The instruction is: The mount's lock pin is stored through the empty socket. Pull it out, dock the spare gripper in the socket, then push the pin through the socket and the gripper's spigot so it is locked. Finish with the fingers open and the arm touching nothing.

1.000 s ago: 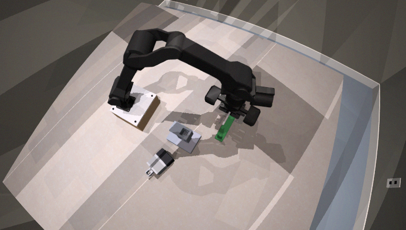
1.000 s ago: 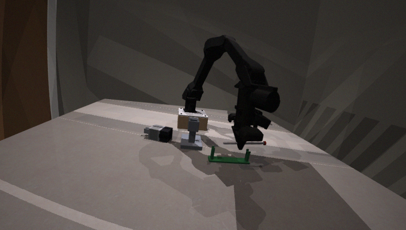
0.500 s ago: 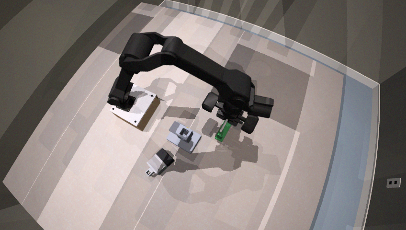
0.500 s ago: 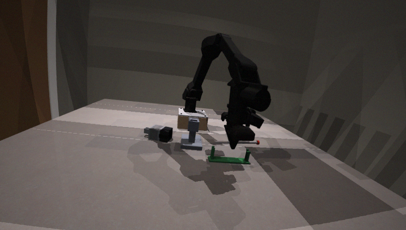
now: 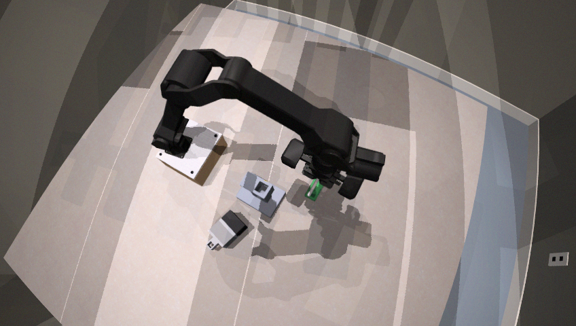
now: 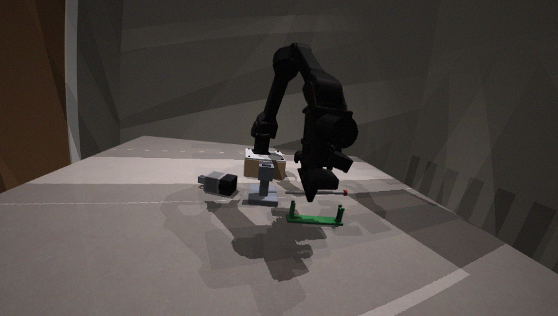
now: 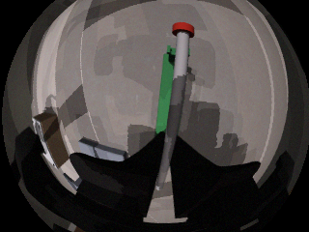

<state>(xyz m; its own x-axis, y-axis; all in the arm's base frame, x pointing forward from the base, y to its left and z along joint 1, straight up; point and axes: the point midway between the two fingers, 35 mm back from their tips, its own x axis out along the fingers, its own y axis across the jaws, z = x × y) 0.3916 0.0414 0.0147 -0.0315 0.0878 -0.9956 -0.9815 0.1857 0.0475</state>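
The green cradle is 10 mm ahead of my gripper tip, 20 mm to the left of it and 30 mm below it. Also, from my gripper tip: grey mount (130 mm behind, 80 mm to the right); then spare gripper (180 mm behind, 210 mm to the right, 30 mm below).
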